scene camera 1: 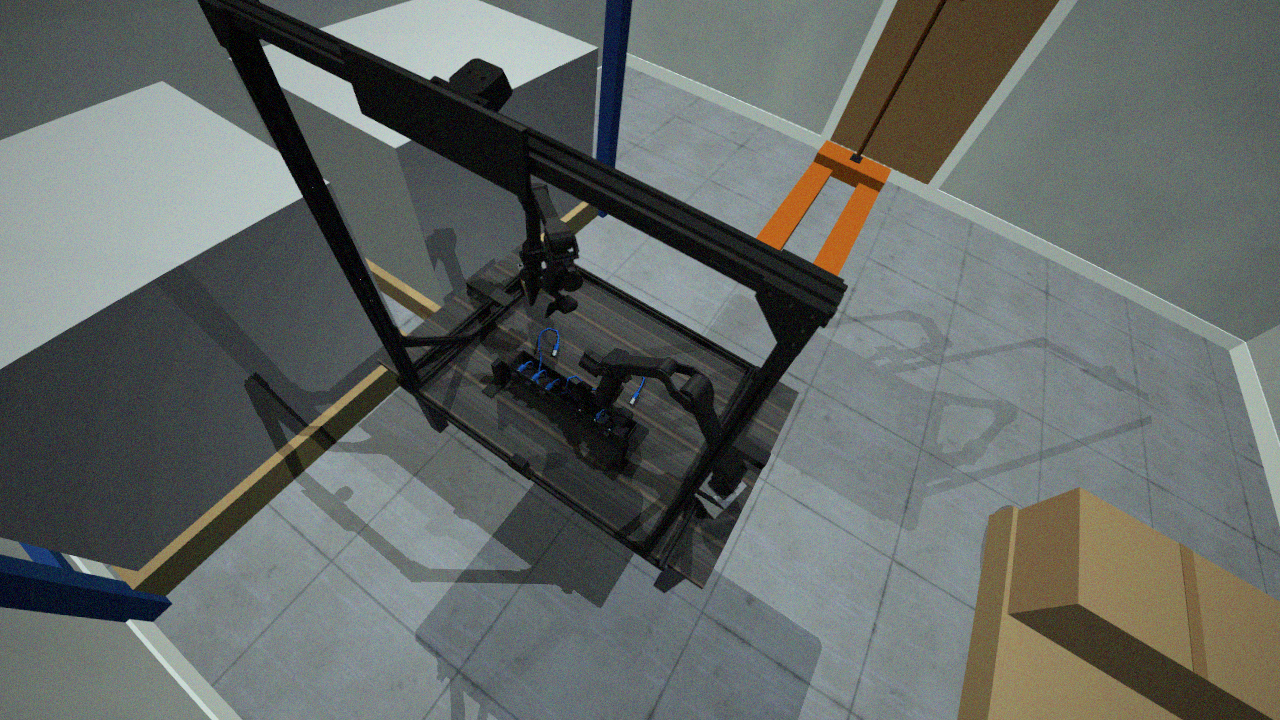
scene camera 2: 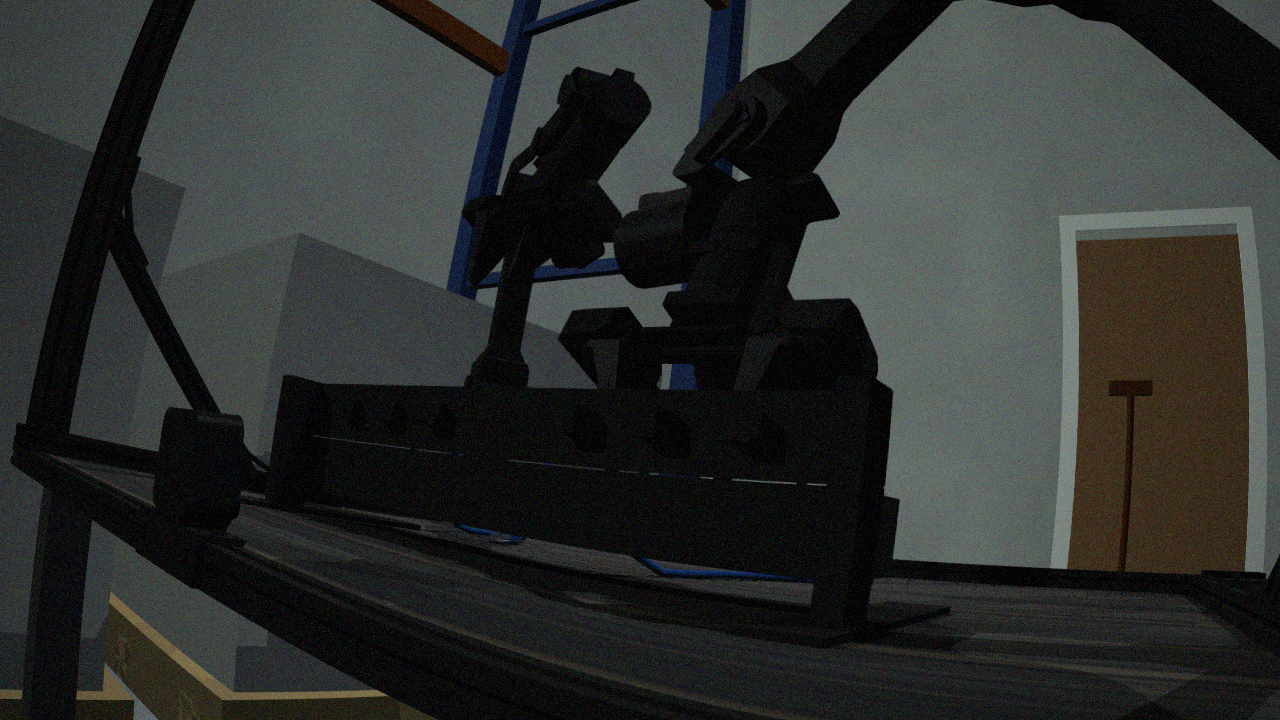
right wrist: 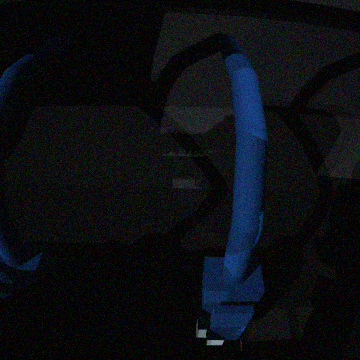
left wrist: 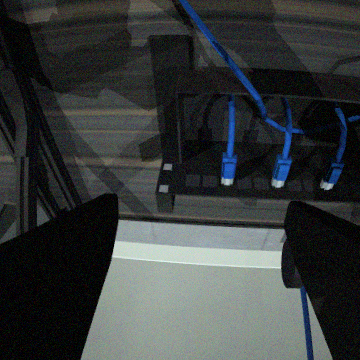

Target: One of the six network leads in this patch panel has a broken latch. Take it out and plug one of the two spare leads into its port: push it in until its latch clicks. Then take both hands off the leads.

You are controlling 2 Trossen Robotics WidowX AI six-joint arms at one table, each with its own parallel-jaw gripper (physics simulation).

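Places are measured from the left arm's base along level axes (x ahead, y left, z up), in centimetres.
Where they show: left gripper, fingertip midpoint: (scene camera 1: 538, 311) (scene camera 2: 490, 282) (left wrist: 204, 210); right gripper, fingertip midpoint: (scene camera 2: 661, 477) (right wrist: 213, 254); right arm's base at its link origin: (scene camera 1: 722, 484).
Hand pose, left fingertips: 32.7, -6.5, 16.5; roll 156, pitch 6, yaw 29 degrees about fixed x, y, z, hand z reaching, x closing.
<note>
After its pixels a point has its place, as x, y, z.
The black patch panel (scene camera 1: 516, 377) (scene camera 2: 495, 443) @(56.1, -7.3, 0.5) (left wrist: 171, 118) @(35.9, -19.2, -6.5) stands on the dark wooden table (scene camera 1: 716, 372) @(57.4, 49.0, -6.9). Blue leads are plugged in along it; the left wrist view shows three plugs (left wrist: 228, 168) @(40.9, -14.7, 2.6) (left wrist: 282, 171) @(45.4, -11.8, 2.5) (left wrist: 332, 175) @(49.7, -9.0, 2.5). My left gripper (scene camera 1: 559, 303) @(32.7, -6.5, 16.5) (scene camera 2: 495, 257) @(32.7, -6.5, 16.5) (left wrist: 204, 210) @(32.7, -6.5, 16.5) is open and empty, raised well above and behind the panel's end. My right gripper (scene camera 1: 602, 415) @(65.2, 0.2, -0.6) (scene camera 2: 709, 350) is open and low at the panel, with one plugged blue lead (right wrist: 246, 171) @(62.0, 4.6, 1.2) close in front of its camera; its fingers are lost in the dark. A loose blue lead (scene camera 1: 637, 390) @(56.0, 19.1, -6.3) lies on the table beside the right arm.
Another blue lead (scene camera 1: 547, 345) @(31.3, -1.7, -5.6) (left wrist: 221, 50) @(34.2, -7.3, -1.3) loops up and runs across the panel's back. A black gantry frame (scene camera 1: 680, 229) @(92.9, -6.6, 97.1) spans the table, with corner posts. A blue post (scene camera 1: 612, 79) and an orange frame (scene camera 1: 845, 215) stand on the floor beyond.
</note>
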